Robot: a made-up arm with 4 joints. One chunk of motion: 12 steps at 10 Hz.
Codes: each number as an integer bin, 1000 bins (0 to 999) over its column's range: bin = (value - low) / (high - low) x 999, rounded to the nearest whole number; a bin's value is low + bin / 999 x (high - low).
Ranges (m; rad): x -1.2..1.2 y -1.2..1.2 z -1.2..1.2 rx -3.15..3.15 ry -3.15..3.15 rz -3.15..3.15
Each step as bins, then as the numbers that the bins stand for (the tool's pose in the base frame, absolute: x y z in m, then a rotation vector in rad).
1 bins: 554 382 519 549 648 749
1 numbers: 0.1309 -0.2823 0.0468 0.3122 0.9365 1.5734
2 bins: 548 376 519 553 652 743
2 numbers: 0.1165 -0.2967 0.0468 0.3374 0.9617 1.5356
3 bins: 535 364 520 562 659 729
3 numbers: 0.0853 -0.3255 0.0492 0.3941 1.0059 1.4473
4 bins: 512 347 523 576 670 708
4 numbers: 0.0300 -0.3664 0.0565 0.4824 1.0752 1.3149
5 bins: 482 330 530 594 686 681
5 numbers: -0.0420 -0.4072 0.0733 0.5959 1.1761 1.1446
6 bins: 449 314 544 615 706 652
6 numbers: -0.1213 -0.4456 0.1069 0.7284 1.3023 0.9617
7 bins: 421 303 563 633 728 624
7 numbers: -0.1886 -0.4721 0.1526 0.8419 1.4410 0.7851
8 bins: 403 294 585 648 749 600
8 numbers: -0.2318 -0.4937 0.2054 0.9365 1.5734 0.6338
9 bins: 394 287 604 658 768 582
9 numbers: -0.2535 -0.5105 0.2511 0.9995 1.6932 0.5203
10 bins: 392 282 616 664 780 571
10 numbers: -0.2583 -0.5225 0.2799 1.0374 1.7689 0.4509
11 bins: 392 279 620 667 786 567
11 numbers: -0.2583 -0.5297 0.2895 1.0563 1.8068 0.4257
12 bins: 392 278 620 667 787 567
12 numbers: -0.2583 -0.5321 0.2895 1.0563 1.8131 0.4257
